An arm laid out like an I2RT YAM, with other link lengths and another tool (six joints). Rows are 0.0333 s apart.
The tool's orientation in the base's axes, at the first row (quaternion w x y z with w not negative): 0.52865, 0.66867, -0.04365, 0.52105
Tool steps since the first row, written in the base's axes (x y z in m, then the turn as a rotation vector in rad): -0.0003, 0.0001, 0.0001, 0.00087, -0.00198, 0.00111; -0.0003, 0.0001, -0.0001, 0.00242, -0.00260, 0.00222; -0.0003, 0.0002, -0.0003, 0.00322, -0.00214, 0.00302; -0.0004, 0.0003, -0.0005, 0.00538, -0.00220, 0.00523; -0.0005, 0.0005, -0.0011, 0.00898, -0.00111, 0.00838; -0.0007, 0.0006, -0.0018, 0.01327, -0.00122, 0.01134; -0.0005, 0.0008, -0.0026, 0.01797, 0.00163, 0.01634; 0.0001, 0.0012, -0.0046, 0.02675, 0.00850, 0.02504; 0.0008, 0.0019, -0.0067, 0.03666, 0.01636, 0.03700; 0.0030, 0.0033, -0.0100, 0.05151, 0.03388, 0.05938; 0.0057, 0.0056, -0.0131, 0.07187, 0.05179, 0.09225
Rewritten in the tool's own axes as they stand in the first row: 0.0000, 0.0002, -0.0003, 0.00024, 0.00107, 0.00217; -0.0002, 0.0001, -0.0003, 0.00147, 0.00113, 0.00376; -0.0003, -0.0001, -0.0004, 0.00265, 0.00097, 0.00401; -0.0004, -0.0002, -0.0005, 0.00524, 0.00114, 0.00569; -0.0008, -0.0006, -0.0008, 0.00975, 0.00056, 0.00753; -0.0014, -0.0010, -0.0011, 0.01384, -0.00005, 0.01071; -0.0018, -0.0018, -0.0012, 0.02109, -0.00085, 0.01213; -0.0028, -0.0036, -0.0013, 0.03491, -0.00345, 0.01356; -0.0037, -0.0058, -0.0016, 0.05216, -0.00501, 0.01532; -0.0044, -0.0099, -0.0016, 0.08415, -0.00692, 0.01408; -0.0044, -0.0146, -0.0018, 0.12662, -0.00541, 0.01720
